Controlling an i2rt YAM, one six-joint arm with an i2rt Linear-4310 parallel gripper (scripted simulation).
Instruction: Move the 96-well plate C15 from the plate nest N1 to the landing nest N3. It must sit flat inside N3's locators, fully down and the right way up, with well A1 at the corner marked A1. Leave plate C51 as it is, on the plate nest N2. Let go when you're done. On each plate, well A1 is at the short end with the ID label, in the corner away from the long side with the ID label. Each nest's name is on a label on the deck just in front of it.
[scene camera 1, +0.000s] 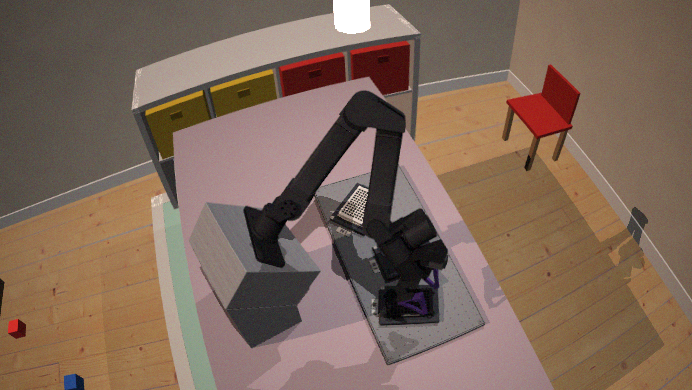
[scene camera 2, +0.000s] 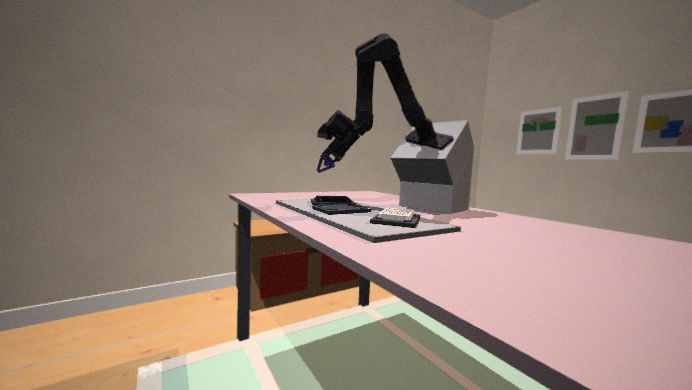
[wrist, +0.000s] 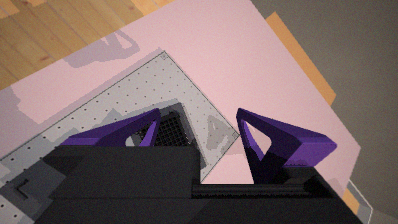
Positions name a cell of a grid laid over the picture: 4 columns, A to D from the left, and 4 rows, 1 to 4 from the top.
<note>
In view: my gripper (wrist: B3) and a black plate C51 (wrist: B3).
</note>
